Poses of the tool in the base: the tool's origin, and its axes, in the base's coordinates. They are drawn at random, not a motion.
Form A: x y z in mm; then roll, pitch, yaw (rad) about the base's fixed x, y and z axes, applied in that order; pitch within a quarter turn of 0, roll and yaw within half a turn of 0.
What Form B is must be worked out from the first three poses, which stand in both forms.
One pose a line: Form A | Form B
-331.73 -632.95 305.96 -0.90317 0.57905 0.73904 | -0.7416 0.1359 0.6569 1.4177 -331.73 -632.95 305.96
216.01 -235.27 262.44 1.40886 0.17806 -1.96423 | 0.4469 -0.5378 -0.7149 2.3760 216.01 -235.27 262.44
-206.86 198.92 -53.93 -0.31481 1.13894 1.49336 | -0.5504 0.3615 0.7526 1.9695 -206.86 198.92 -53.93
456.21 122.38 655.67 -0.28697 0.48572 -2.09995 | 0.1595 0.2772 -0.9475 2.0762 456.21 122.38 655.67
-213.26 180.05 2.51 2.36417 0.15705 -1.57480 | 0.6882 -0.6478 -0.3266 2.7078 -213.26 180.05 2.51
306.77 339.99 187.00 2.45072 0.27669 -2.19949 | 0.4649 -0.8098 -0.3580 3.0684 306.77 339.99 187.00
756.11 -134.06 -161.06 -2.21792 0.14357 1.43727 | -0.7248 -0.5896 0.3565 2.5484 756.11 -134.06 -161.06
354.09 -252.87 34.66 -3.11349 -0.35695 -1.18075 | 0.8220 -0.5478 0.1558 2.9667 354.09 -252.87 34.66
